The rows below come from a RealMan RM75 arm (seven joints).
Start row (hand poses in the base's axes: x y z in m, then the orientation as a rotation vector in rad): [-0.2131 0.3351 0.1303 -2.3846 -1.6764 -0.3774]
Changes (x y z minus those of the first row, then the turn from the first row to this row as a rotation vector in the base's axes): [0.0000 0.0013 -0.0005 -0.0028 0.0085 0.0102]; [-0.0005 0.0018 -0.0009 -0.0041 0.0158 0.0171]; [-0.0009 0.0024 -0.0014 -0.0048 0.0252 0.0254]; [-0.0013 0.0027 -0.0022 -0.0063 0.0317 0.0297]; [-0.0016 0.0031 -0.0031 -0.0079 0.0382 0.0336]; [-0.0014 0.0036 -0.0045 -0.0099 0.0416 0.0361]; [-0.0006 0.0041 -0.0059 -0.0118 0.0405 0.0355]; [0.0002 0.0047 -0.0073 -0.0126 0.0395 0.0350]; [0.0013 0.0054 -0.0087 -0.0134 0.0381 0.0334]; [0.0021 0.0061 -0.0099 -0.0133 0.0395 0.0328]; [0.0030 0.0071 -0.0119 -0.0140 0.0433 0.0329]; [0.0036 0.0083 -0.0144 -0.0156 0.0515 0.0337]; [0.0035 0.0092 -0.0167 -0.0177 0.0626 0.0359]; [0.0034 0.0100 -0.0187 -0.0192 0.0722 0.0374]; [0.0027 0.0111 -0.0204 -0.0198 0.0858 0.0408]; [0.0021 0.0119 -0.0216 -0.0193 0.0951 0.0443]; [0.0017 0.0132 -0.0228 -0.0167 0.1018 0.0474]
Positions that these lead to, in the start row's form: [-0.2131 0.3364 0.1298 -2.3753 -1.6859 -0.3630]; [-0.2136 0.3369 0.1294 -2.3683 -1.6912 -0.3517]; [-0.2140 0.3375 0.1289 -2.3590 -1.6968 -0.3381]; [-0.2144 0.3378 0.1281 -2.3547 -1.6996 -0.3282]; [-0.2147 0.3382 0.1272 -2.3507 -1.7020 -0.3183]; [-0.2145 0.3387 0.1258 -2.3490 -1.7045 -0.3121]; [-0.2137 0.3392 0.1244 -2.3511 -1.7054 -0.3122]; [-0.2129 0.3398 0.1230 -2.3523 -1.7057 -0.3129]; [-0.2118 0.3405 0.1216 -2.3547 -1.7051 -0.3143]; [-0.2110 0.3412 0.1204 -2.3549 -1.7037 -0.3127]; [-0.2101 0.3422 0.1184 -2.3544 -1.7025 -0.3074]; [-0.2095 0.3434 0.1159 -2.3530 -1.7007 -0.2959]; [-0.2096 0.3443 0.1136 -2.3498 -1.6994 -0.2802]; [-0.2097 0.3451 0.1116 -2.3472 -1.6975 -0.2670]; [-0.2104 0.3462 0.1099 -2.3412 -1.6955 -0.2493]; [-0.2110 0.3470 0.1087 -2.3353 -1.6948 -0.2377]; [-0.2114 0.3483 0.1075 -2.3290 -1.6936 -0.2311]
